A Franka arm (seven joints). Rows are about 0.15 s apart.
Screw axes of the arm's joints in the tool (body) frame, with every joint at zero. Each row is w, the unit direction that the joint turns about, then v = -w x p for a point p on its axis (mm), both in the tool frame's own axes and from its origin. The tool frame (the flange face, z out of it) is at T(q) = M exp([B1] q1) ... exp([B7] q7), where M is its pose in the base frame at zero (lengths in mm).
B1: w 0 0 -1 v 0 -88 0
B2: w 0 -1 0 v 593 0 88
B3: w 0 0 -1 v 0 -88 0
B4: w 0 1 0 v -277 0 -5.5
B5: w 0 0 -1 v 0 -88 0
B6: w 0 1 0 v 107 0 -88
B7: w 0 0 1 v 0 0 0
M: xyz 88 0 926 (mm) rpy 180 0 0 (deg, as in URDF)
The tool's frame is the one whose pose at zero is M.
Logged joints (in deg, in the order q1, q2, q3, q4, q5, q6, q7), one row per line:
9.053 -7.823 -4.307 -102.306 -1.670 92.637 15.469
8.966 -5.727 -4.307 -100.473 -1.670 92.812 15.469
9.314 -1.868 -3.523 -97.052 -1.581 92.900 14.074
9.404 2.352 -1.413 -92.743 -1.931 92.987 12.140
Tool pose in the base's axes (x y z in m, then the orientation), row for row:
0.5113 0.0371 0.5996 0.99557 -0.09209 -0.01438 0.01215
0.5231 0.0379 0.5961 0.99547 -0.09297 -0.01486 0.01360
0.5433 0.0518 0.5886 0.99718 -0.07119 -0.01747 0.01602
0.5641 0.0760 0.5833 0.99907 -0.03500 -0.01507 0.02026
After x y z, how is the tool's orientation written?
As a quaternion, x y z w.
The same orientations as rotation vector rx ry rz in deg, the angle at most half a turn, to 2 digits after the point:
177.83 -16.45 -2.57
177.65 -16.59 -2.65
177.68 -12.69 -3.11
177.55 -6.22 -2.68

